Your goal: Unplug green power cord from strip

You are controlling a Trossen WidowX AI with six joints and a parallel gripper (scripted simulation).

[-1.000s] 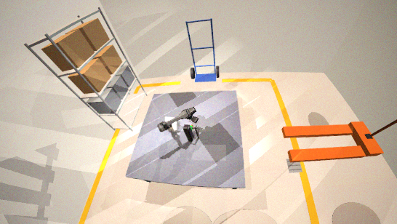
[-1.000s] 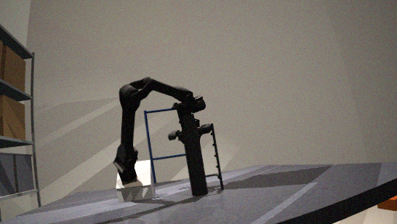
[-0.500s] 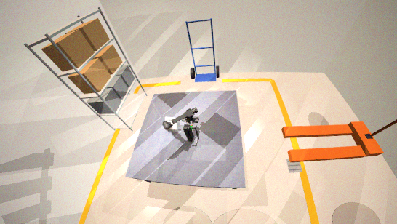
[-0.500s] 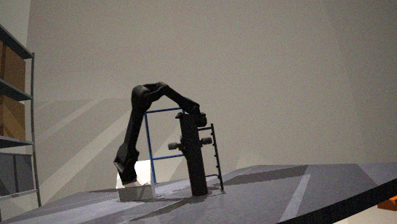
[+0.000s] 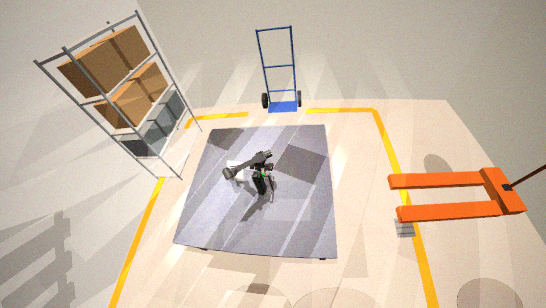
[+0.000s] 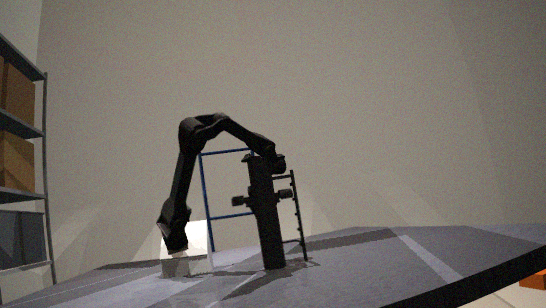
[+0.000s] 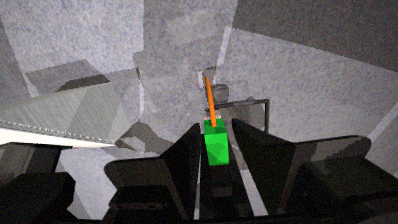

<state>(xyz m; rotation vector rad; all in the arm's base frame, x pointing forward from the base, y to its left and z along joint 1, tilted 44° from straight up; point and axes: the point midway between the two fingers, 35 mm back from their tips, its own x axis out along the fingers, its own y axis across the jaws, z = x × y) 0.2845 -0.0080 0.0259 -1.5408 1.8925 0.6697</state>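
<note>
My gripper tip is now 50 mm to the left of the green plug and 10 mm above it.
</note>
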